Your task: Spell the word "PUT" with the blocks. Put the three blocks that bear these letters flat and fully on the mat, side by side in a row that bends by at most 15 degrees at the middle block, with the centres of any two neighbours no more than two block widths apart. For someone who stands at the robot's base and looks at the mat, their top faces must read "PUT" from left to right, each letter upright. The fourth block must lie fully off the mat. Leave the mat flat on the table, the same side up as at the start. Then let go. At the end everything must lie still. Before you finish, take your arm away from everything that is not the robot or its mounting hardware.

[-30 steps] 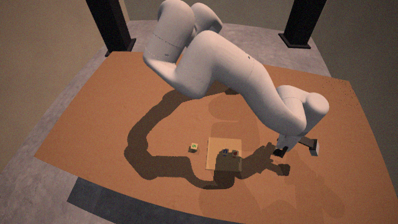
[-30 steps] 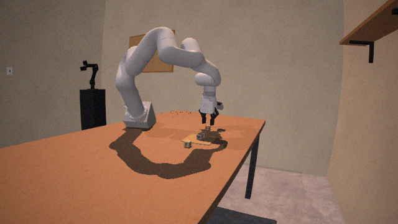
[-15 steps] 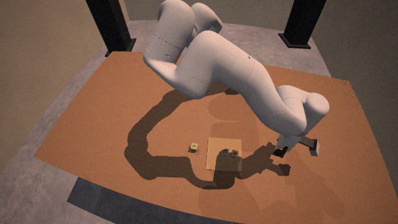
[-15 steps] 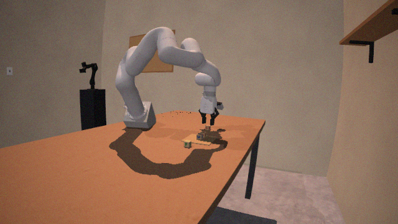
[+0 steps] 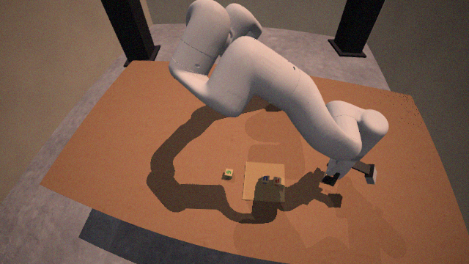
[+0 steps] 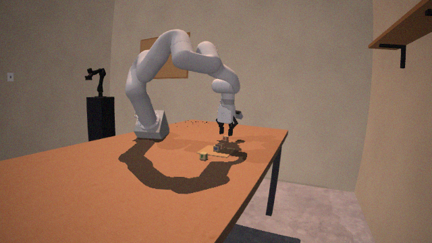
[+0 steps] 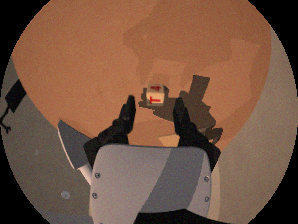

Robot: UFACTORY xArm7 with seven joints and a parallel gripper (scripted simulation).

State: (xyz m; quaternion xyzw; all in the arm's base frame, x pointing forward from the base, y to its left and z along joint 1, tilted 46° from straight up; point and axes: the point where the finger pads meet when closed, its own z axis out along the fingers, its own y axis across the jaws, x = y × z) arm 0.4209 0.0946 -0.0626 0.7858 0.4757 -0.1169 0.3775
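The T block lies 40 mm below my hand. The rest, counted from my hand: tan mat 10 mm behind, 220 mm to the right, 50 mm below; P block 180 mm to the right, 30 mm below.
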